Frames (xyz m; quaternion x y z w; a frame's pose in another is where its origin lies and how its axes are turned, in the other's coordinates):
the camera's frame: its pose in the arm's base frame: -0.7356 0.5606 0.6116 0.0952 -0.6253 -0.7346 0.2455
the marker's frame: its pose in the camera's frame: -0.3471 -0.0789 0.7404 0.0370 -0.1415 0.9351 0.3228
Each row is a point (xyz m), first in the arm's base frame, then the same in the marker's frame.
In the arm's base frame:
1: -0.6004 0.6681 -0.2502
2: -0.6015 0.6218 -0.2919
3: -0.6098 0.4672 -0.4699
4: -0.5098 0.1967 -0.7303
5: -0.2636 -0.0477 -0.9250
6: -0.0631 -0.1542 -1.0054
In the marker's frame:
1: -0.6024 0.7395 -0.6316
2: -0.6443 0.7683 -0.6677
3: -0.8059 0.8961 -0.7826
4: -0.9786 1.1270 -1.0430
5: -0.9983 1.3711 -1.3565
6: -0.9348 1.5159 -1.5381

